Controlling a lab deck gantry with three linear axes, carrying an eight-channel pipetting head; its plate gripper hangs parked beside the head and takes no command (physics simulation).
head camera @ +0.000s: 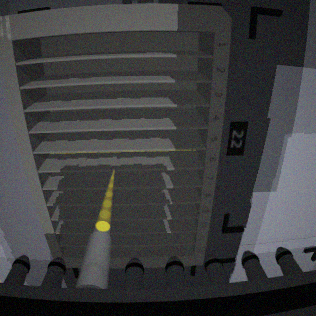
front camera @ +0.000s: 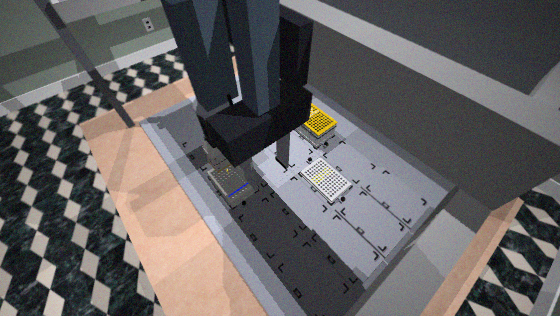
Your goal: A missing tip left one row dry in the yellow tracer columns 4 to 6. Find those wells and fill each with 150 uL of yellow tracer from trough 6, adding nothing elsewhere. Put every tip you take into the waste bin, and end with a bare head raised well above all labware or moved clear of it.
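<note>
The pipetting head [front camera: 255, 125] is over the trough reservoir [front camera: 212, 182] [head camera: 222, 105]. One channel carries a grey tip [head camera: 94, 260] with yellow liquid [head camera: 103, 226] toward its narrow end; the other visible channel ends [head camera: 135, 265] are bare. The tip end appears near trough 6; its height is unclear. A thin yellow line [head camera: 125, 151] shows beside label 6. The white well plate [front camera: 326, 179] has yellow wells near its middle, too small to tell the dry ones. The waste bin does not show. The parked gripper's fingers cannot be made out clearly.
A yellow tip rack [front camera: 320, 122] stands at the back, partly behind the head. A grey vertical bar [front camera: 283, 149] hangs below the head, between the reservoir and the well plate. A blue line [front camera: 238, 190] crosses the reservoir. The label 22 [head camera: 237, 139] lies beside the reservoir.
</note>
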